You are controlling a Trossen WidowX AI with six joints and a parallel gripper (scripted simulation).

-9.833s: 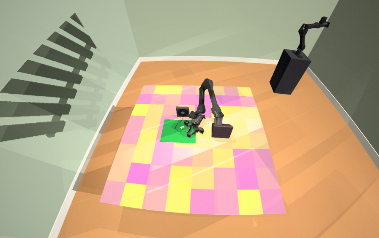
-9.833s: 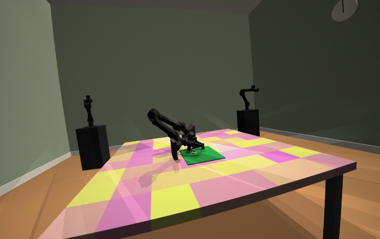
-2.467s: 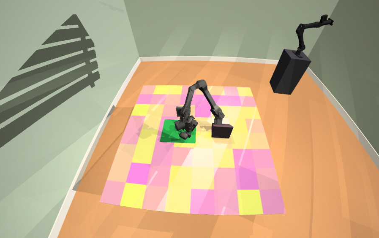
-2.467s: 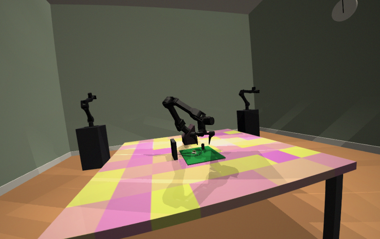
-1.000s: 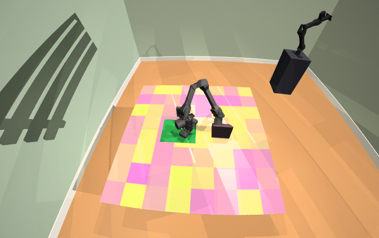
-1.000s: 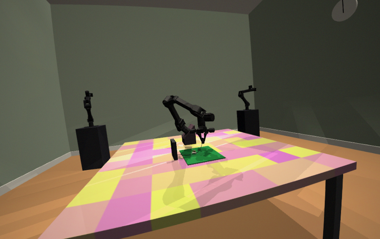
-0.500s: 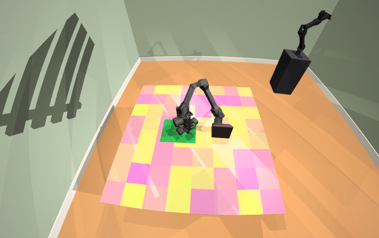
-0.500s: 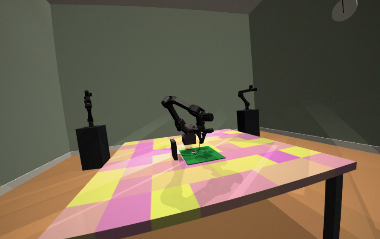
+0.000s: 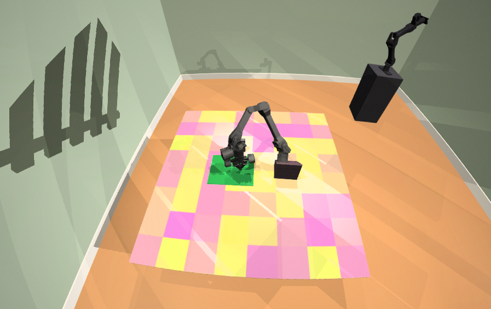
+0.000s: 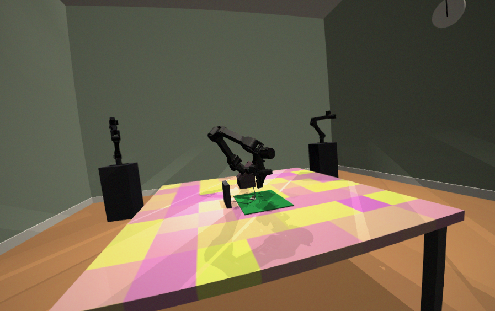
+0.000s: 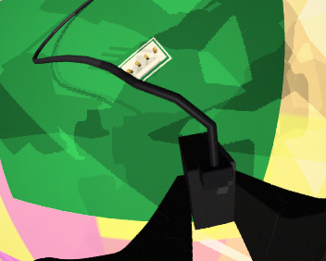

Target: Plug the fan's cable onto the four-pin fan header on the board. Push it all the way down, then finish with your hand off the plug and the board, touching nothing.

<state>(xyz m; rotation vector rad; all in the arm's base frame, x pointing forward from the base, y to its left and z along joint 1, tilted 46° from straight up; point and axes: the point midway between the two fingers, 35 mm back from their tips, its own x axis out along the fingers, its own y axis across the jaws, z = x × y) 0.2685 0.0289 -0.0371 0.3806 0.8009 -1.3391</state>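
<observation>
Right now my gripper tip is 70 mm short of the green board, 20 mm to the left of it and 80 mm above it. Round my gripper tip: dark plug 10 mm to the right, 10 mm above; black fan 50 mm ahead, 190 mm to the right, 10 mm below.
</observation>
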